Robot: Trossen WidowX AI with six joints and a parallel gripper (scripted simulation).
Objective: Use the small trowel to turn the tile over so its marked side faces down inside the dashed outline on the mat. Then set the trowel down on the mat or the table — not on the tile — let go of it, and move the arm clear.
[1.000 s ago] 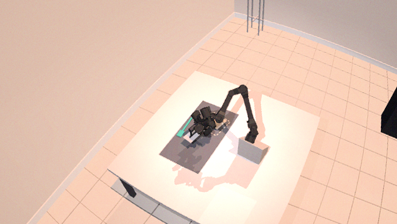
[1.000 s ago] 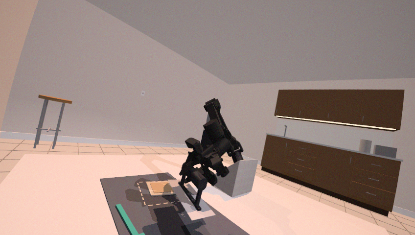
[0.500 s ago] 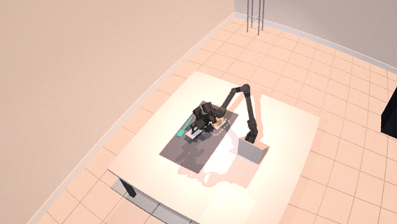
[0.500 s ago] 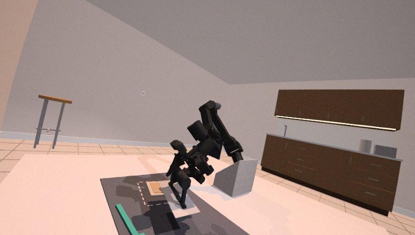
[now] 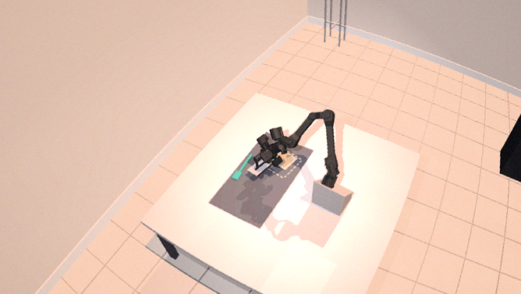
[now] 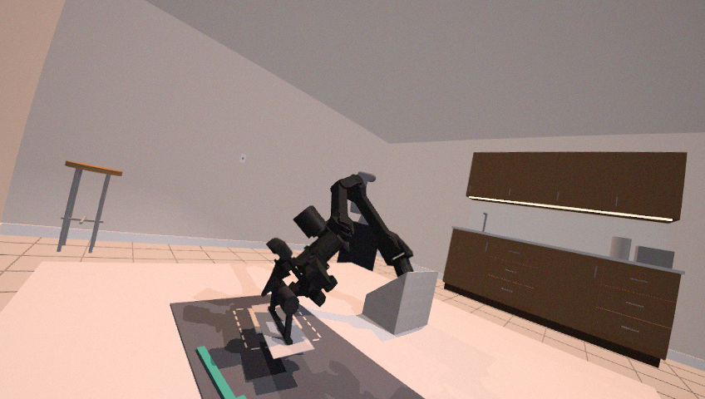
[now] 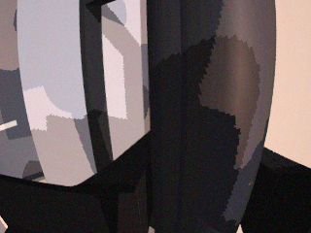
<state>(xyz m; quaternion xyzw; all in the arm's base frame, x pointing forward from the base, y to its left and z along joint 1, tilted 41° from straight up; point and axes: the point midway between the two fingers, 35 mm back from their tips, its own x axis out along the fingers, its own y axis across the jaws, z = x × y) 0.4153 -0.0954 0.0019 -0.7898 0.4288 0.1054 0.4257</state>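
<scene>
Right now my gripper tip is 120 mm above the dark mat, 70 mm to the right of it and 40 mm past it. Also, from my gripper tip: square tile 100 mm below, 90 mm to the right, 90 mm behind; trowel 30 mm behind, 10 mm below; green strip 100 mm below, 100 mm ahead, 90 mm to the left.
</scene>
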